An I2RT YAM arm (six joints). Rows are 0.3 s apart.
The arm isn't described. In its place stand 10 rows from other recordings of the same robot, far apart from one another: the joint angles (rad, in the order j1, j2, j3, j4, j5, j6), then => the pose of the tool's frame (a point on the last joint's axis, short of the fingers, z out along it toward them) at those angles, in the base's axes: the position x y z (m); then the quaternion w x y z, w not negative.
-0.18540 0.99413 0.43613 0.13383 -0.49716 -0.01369 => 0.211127 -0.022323 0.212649 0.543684 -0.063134 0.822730 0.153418
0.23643 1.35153 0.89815 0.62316 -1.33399 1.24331 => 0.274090 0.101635 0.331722 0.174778 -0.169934 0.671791 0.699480
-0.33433 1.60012 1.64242 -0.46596 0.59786 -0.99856 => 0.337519 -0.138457 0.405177 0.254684 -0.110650 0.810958 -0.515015
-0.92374 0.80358 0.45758 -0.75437 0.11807 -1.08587 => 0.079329 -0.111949 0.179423 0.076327 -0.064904 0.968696 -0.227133
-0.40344 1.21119 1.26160 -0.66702 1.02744 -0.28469 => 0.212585 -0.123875 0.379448 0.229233 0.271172 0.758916 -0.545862
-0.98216 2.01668 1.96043 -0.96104 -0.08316 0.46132 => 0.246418 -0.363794 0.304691 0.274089 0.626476 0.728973 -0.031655
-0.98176 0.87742 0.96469 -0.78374 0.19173 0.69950 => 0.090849 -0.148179 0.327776 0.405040 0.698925 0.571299 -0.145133
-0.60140 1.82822 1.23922 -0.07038 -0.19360 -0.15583 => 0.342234 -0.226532 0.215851 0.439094 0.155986 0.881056 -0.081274
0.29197 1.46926 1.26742 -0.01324 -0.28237 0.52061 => 0.333281 0.110529 0.362717 0.527025 0.000297 0.776200 0.346061
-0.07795 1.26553 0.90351 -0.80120 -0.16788 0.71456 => 0.234022 -0.012312 0.234475 0.165842 0.360996 0.906791 0.141096
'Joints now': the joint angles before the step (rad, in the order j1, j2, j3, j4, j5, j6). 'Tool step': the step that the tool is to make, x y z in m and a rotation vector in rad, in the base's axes. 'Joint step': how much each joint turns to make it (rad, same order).
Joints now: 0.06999, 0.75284, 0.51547, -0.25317, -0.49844, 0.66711
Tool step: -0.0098, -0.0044, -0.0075, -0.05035, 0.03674, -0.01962
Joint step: -0.01790, -0.04191, -0.01596, -0.08723, 0.02541, -0.04611
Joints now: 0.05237, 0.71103, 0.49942, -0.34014, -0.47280, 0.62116
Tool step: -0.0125, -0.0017, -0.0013, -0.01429, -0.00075, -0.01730
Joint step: -0.00274, -0.07258, -0.01687, -0.05794, 0.01991, -0.00506
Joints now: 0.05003, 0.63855, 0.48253, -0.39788, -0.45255, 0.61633
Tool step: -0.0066, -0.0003, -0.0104, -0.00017, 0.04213, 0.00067
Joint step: -0.00018, -0.02760, -0.03083, -0.03829, -0.00177, 0.00129
